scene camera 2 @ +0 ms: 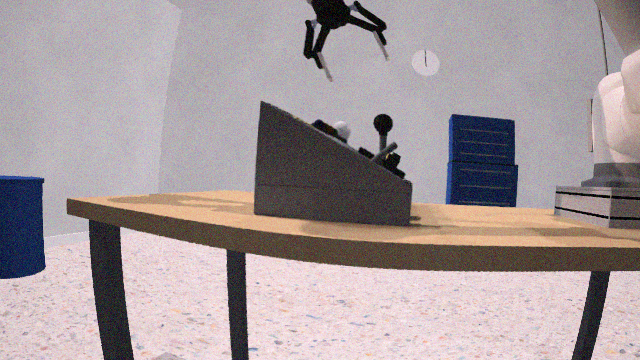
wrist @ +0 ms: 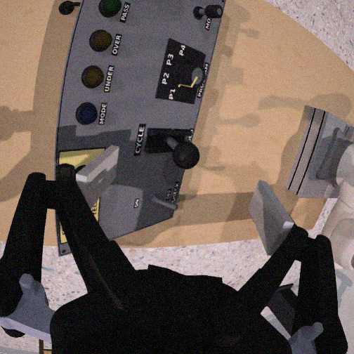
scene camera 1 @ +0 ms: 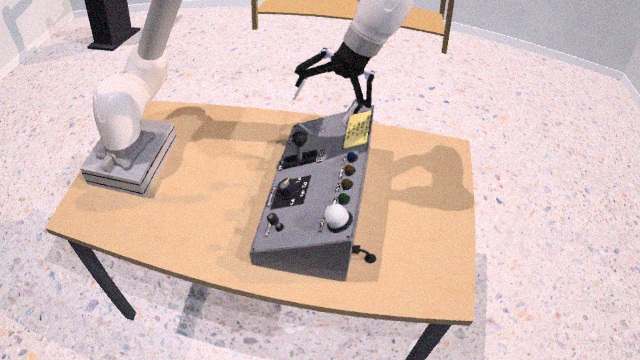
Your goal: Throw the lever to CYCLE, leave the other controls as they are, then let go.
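Where they show: gripper, fingertip midpoint: (scene camera 2: 359,69) (scene camera 1: 319,108); arm's base at its link origin: (scene camera 2: 622,188) (scene camera 1: 125,147).
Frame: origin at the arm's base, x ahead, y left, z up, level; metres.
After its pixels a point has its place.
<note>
The lever's black ball knob (scene camera 1: 300,138) {x 0.614, y 0.122, z 0.112 m} (scene camera 2: 383,123) {x 0.601, y 0.155, z 0.097 m} (wrist: 186,155) stands on a grey rod from a dark slot in the grey sloped control panel (scene camera 1: 320,237) {x 0.764, y -0.129, z 0.071 m} (scene camera 2: 320,185) {x 0.647, y 0.335, z -0.026 m} (wrist: 140,107). The slot's upper end is marked CYCLE, its lower end HOLD. In scene camera 2 the lever stands nearly vertical, so it leans from the panel's normal toward the upper, CYCLE side; whether it rests at that end I cannot tell. My gripper (scene camera 1: 325,102) {x 0.663, y 0.128, z 0.223 m} (scene camera 2: 358,69) {x 0.663, y 0.128, z 0.223 m} (wrist: 186,178) is wide open and empty, above the panel's far end, off the knob.
The program dial (scene camera 1: 285,185) {x 0.618, y 0.010, z 0.046 m} (wrist: 197,76) has its yellow pointer toward P1. The panel also carries a white mushroom button (scene camera 1: 336,217) {x 0.791, y -0.106, z 0.129 m}, coloured lamps, a yellow note (scene camera 1: 358,129) {x 0.739, y 0.241, z 0.091 m} and small toggles, one (wrist: 164,202) near the lever. The arm's base block (scene camera 1: 127,160) {x 0.073, y -0.063, z 0.018 m} stands at the table's left.
</note>
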